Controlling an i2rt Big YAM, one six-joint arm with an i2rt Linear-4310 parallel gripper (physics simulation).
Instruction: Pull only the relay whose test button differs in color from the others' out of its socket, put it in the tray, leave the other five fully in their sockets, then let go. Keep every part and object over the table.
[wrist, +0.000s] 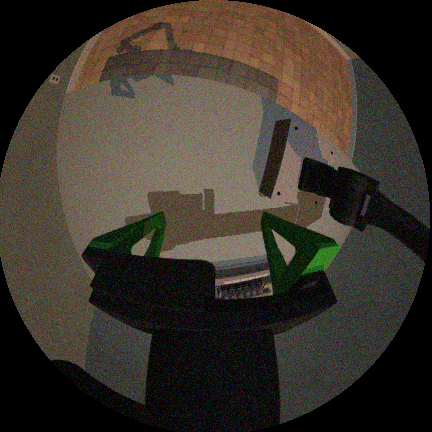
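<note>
My gripper is open, with its two green fingers wide apart and no object between them. It is over the pale table, above the arm's brown shadow. Part of a grey rail-like assembly with a dark, finely detailed row shows low in the view, between the finger bases and behind the black gripper body. The body hides much of it. Single relays and their test button colors cannot be told apart. The tray does not show in this view.
A pale plate with small dark holes and a dark side edge stands at the right of the table. A black jointed arm part is beside it. The table's far edge borders a tiled orange-brown floor. Grey walls stand at both sides.
</note>
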